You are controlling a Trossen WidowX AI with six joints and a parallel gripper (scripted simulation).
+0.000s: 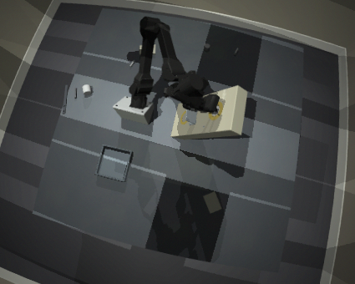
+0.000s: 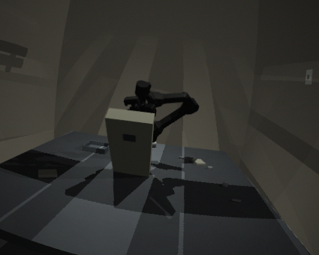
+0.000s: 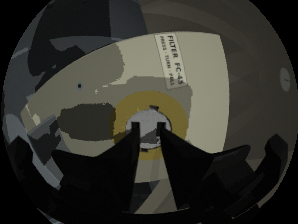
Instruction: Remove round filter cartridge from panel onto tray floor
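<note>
My gripper tip is now 1 cm short of the round filter cartridge and 1 cm above it. The rest, counted from my gripper tip: tray (41 cm behind, 28 cm to the right, 24 cm below); then beige service panel (9 cm below, 3 cm behind).
</note>
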